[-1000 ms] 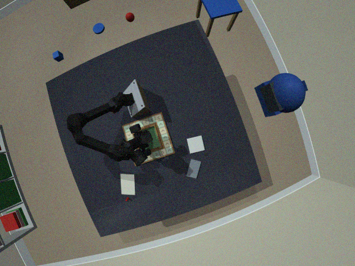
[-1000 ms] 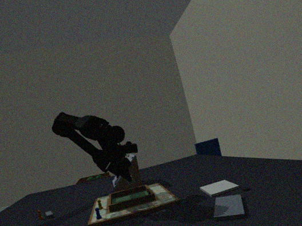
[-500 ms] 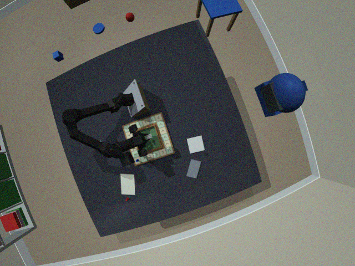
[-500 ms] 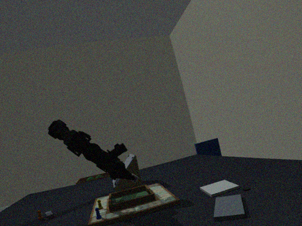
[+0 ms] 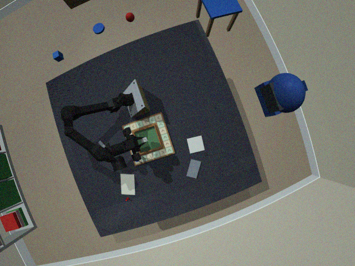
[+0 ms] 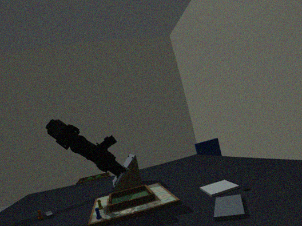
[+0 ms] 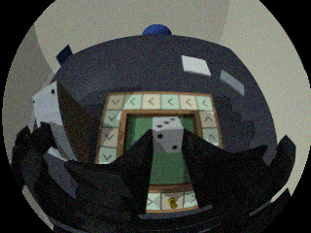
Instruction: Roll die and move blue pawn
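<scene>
Right now my gripper tip is right at the white die. The rest, counted from my gripper tip: green tray: 12 cm below; then blue pawn: 11 cm ahead, 11 cm to the right, 9 cm below; then yellow pawn: 2 cm ahead, 11 cm to the right, 9 cm below.
</scene>
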